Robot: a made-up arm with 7 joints.
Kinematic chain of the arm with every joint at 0, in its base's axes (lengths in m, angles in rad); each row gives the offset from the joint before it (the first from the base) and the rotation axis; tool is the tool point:
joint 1: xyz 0 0 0.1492 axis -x
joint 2: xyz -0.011 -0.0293 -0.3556 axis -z
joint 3: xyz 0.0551 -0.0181 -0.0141 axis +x
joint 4: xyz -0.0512 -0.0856 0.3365 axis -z
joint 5: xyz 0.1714 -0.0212 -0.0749 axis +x
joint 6: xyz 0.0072 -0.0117 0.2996 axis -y
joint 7: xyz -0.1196 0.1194 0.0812 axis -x
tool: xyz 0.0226 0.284 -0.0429
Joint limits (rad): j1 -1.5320..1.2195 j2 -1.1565..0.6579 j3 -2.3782..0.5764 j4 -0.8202..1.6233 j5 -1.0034..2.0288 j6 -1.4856..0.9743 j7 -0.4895..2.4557
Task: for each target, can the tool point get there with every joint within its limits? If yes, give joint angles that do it. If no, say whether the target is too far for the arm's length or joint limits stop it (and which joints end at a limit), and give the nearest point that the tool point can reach.
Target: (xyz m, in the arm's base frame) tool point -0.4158 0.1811 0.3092
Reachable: yes | joints -0.4761 -0.8526 -0.3190 -0.4174 -0.1524 -0.6347 0.1053
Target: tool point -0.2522 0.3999 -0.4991
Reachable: yes | joints 0.5889 -0.5999 -2.0729 -0.3294 1.5892 -0.6406 0.2059
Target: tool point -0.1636 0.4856 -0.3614
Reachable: yes | joints 0.0120 -0.2683 -1.8597 0.6849 0.0112 -1.1866 1.5899
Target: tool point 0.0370 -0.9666 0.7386
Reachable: no: joint limits stop it (at a limit: joint 3, joint 5, joint 7) | nearest point 0.0315 -0.8592 0.6731 | short by 0.126 m
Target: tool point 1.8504 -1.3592 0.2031
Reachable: no: too far | nearest point 0.7778 -0.6019 0.1731 | short by 1.313 m
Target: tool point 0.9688 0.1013 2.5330
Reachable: no: too far | nearest point 0.3342 0.2726 0.9608 | short by 1.704 m
